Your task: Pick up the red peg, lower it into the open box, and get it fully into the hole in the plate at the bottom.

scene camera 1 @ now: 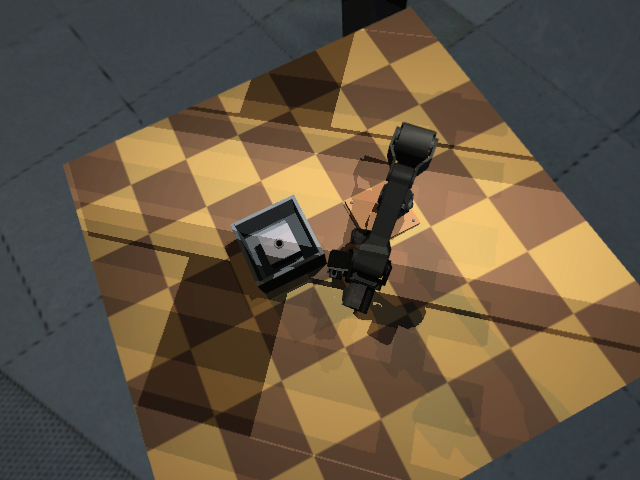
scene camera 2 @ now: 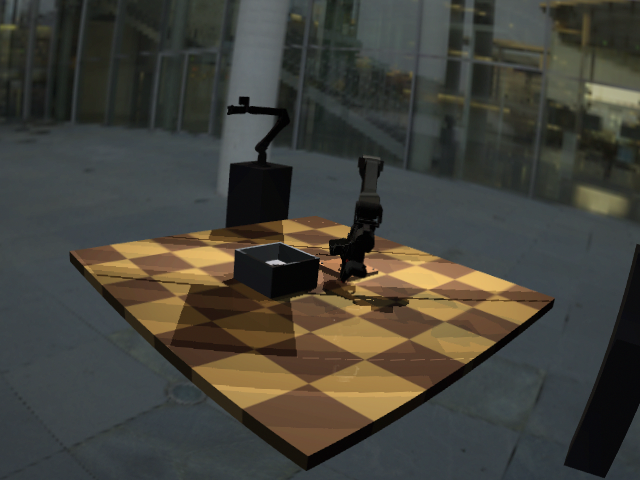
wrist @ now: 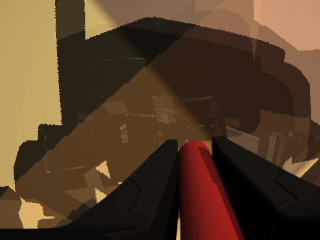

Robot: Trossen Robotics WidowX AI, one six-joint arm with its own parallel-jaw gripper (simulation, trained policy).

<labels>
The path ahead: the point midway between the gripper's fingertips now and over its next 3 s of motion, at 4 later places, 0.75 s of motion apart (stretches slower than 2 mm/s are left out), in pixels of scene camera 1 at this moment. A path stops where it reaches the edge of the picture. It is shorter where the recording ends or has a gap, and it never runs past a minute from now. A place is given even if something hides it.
The gripper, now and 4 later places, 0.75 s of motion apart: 352, 267; 318, 251; 283, 239; 276, 241; 260, 248
</labels>
